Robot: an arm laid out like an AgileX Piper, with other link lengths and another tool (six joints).
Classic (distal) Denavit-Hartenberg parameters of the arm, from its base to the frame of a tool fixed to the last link. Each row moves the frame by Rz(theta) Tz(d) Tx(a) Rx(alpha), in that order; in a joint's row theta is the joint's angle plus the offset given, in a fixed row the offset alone. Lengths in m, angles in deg.
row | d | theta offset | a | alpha
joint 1 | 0.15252 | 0 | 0 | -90
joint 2 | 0 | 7.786 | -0.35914 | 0
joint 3 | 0 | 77.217 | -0.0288 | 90
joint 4 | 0.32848 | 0 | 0 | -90
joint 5 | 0 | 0 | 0 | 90
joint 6 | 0.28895 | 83.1 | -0.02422 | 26.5
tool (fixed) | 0.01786 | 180 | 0 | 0
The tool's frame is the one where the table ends.
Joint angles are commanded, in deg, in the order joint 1, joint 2, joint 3, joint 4, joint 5, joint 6. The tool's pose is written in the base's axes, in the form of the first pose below.
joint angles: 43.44, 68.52, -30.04, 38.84, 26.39, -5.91
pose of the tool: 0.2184 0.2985 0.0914 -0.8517 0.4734 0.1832 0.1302
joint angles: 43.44, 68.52, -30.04, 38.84, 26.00, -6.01
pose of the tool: 0.2204 0.2987 0.0921 -0.8516 0.4738 0.1807 0.1326
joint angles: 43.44, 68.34, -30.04, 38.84, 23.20, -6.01
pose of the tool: 0.2344 0.3003 0.0986 -0.8480 0.4803 0.1651 0.1516
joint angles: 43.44, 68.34, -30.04, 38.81, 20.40, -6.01
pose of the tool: 0.2480 0.3013 0.1045 -0.8439 0.4868 0.1496 0.1689
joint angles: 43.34, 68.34, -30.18, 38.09, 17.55, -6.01
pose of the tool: 0.2635 0.3011 0.1118 -0.8415 0.4906 0.1292 0.1859
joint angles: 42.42, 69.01, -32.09, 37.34, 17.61, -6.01
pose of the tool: 0.2778 0.3041 0.1228 -0.8402 0.4916 0.1205 0.1946
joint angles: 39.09, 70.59, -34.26, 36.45, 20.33, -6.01
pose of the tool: 0.2934 0.2948 0.1226 -0.8340 0.5055 0.1232 0.1836
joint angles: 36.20, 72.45, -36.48, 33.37, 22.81, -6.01
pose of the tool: 0.3098 0.2825 0.1197 -0.8373 0.5090 0.1130 0.1646
